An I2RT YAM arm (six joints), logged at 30 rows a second.
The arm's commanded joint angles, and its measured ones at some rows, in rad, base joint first. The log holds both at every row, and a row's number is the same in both.
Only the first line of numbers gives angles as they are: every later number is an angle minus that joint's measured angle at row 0.
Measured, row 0: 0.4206 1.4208 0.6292 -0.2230 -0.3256 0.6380
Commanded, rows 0 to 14: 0.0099 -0.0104 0.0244 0.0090 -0.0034 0.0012; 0.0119 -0.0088 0.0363 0.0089 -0.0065 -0.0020; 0.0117 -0.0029 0.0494 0.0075 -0.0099 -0.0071; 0.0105 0.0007 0.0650 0.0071 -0.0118 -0.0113; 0.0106 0.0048 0.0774 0.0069 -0.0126 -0.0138; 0.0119 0.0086 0.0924 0.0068 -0.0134 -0.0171; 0.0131 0.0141 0.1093 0.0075 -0.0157 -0.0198; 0.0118 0.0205 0.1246 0.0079 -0.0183 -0.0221; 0.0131 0.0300 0.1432 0.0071 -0.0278 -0.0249; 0.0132 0.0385 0.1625 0.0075 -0.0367 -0.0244; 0.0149 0.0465 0.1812 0.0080 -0.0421 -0.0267; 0.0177 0.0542 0.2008 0.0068 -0.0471 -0.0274; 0.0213 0.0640 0.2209 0.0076 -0.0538 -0.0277; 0.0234 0.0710 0.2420 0.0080 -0.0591 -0.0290; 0.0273 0.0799 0.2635 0.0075 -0.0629 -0.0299
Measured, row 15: 0.0145 0.0576 0.2076 -0.0072 -0.0362 -0.0110
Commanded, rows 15 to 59: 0.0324 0.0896 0.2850 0.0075 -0.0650 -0.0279; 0.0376 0.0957 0.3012 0.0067 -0.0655 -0.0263; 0.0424 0.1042 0.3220 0.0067 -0.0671 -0.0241; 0.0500 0.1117 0.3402 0.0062 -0.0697 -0.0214; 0.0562 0.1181 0.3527 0.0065 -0.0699 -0.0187; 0.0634 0.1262 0.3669 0.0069 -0.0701 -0.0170; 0.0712 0.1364 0.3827 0.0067 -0.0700 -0.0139; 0.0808 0.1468 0.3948 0.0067 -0.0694 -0.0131; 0.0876 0.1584 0.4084 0.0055 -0.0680 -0.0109; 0.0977 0.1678 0.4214 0.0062 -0.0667 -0.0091; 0.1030 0.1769 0.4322 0.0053 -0.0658 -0.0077; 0.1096 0.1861 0.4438 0.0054 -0.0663 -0.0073; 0.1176 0.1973 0.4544 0.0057 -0.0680 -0.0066; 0.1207 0.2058 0.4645 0.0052 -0.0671 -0.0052; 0.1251 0.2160 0.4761 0.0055 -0.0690 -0.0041; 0.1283 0.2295 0.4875 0.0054 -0.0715 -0.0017; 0.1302 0.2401 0.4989 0.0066 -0.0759 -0.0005; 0.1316 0.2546 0.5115 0.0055 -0.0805 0.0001; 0.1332 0.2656 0.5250 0.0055 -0.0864 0.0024; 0.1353 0.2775 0.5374 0.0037 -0.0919 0.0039; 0.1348 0.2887 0.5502 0.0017 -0.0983 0.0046; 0.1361 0.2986 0.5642 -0.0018 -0.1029 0.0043; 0.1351 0.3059 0.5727 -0.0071 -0.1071 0.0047; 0.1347 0.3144 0.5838 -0.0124 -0.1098 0.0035; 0.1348 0.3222 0.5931 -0.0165 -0.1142 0.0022; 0.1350 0.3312 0.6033 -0.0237 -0.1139 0.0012; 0.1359 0.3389 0.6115 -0.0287 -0.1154 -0.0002; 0.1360 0.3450 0.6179 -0.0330 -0.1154 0.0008; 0.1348 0.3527 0.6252 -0.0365 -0.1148 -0.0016; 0.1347 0.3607 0.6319 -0.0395 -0.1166 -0.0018; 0.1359 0.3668 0.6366 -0.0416 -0.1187 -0.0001; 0.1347 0.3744 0.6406 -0.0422 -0.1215 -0.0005; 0.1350 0.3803 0.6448 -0.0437 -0.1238 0.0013; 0.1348 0.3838 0.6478 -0.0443 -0.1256 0.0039; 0.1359 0.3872 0.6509 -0.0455 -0.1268 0.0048; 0.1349 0.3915 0.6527 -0.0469 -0.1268 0.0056; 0.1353 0.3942 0.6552 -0.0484 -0.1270 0.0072; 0.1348 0.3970 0.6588 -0.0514 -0.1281 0.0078; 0.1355 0.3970 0.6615 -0.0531 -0.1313 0.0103; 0.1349 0.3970 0.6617 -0.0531 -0.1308 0.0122; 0.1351 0.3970 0.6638 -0.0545 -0.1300 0.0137; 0.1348 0.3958 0.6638 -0.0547 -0.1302 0.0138; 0.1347 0.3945 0.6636 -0.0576 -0.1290 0.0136; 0.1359 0.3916 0.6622 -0.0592 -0.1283 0.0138; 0.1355 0.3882 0.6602 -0.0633 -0.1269 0.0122
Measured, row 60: 0.1308 0.3891 0.6283 -0.0549 -0.1175 0.0046
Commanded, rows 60 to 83: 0.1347 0.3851 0.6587 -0.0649 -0.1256 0.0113; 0.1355 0.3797 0.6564 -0.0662 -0.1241 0.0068; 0.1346 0.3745 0.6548 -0.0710 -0.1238 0.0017; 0.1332 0.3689 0.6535 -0.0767 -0.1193 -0.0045; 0.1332 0.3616 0.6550 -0.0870 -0.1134 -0.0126; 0.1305 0.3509 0.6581 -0.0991 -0.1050 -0.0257; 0.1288 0.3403 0.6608 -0.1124 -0.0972 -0.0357; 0.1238 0.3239 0.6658 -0.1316 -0.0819 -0.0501; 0.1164 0.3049 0.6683 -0.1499 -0.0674 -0.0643; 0.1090 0.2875 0.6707 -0.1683 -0.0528 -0.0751; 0.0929 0.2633 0.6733 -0.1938 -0.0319 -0.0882; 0.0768 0.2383 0.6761 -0.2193 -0.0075 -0.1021; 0.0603 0.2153 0.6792 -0.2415 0.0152 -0.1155; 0.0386 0.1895 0.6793 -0.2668 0.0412 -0.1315; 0.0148 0.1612 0.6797 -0.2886 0.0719 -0.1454; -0.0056 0.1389 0.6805 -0.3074 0.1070 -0.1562; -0.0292 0.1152 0.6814 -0.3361 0.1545 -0.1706; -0.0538 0.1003 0.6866 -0.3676 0.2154 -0.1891; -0.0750 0.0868 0.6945 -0.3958 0.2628 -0.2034; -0.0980 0.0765 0.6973 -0.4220 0.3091 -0.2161; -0.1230 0.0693 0.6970 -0.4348 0.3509 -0.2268; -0.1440 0.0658 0.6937 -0.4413 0.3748 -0.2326; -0.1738 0.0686 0.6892 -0.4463 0.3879 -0.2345; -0.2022 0.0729 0.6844 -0.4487 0.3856 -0.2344
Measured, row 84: -0.1549 0.0679 0.6836 -0.3639 0.2636 -0.1888
